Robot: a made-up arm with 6 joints. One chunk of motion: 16 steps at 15 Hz.
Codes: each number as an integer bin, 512 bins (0 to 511) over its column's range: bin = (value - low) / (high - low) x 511, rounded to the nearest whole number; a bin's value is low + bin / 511 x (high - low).
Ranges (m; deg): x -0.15..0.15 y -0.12..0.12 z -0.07..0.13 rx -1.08..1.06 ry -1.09..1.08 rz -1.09..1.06
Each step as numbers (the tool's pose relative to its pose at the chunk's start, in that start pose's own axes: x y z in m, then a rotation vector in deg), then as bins.
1 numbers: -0.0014 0.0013 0.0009 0.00 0.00 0.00
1 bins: 253 258 181 258 257 259
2 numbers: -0.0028 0.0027 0.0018 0.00 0.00 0.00
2 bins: 251 261 183 258 257 259
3 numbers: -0.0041 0.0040 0.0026 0.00 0.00 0.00
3 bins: 249 264 185 258 257 259
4 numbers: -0.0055 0.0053 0.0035 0.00 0.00 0.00
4 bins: 246 267 188 258 257 259
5 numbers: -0.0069 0.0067 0.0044 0.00 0.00 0.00
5 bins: 244 270 190 258 257 259
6 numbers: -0.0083 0.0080 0.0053 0.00 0.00 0.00
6 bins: 241 273 192 258 257 259
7 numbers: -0.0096 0.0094 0.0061 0.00 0.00 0.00
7 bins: 239 276 194 258 257 259
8 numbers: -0.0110 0.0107 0.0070 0.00 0.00 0.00
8 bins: 237 278 197 258 257 259
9 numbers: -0.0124 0.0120 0.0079 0.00 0.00 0.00
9 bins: 234 281 199 258 257 259
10 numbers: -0.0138 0.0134 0.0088 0.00 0.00 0.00
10 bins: 232 284 201 258 257 259
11 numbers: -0.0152 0.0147 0.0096 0.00 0.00 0.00
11 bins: 230 287 203 258 257 259
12 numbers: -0.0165 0.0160 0.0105 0.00 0.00 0.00
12 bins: 227 290 206 258 257 259
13 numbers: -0.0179 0.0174 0.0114 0.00 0.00 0.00
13 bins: 225 293 208 258 257 259
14 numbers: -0.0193 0.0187 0.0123 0.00 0.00 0.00
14 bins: 223 295 210 258 257 259
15 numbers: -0.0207 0.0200 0.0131 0.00 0.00 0.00
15 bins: 220 298 212 258 257 259
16 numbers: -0.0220 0.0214 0.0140 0.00 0.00 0.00
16 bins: 218 301 215 258 257 259
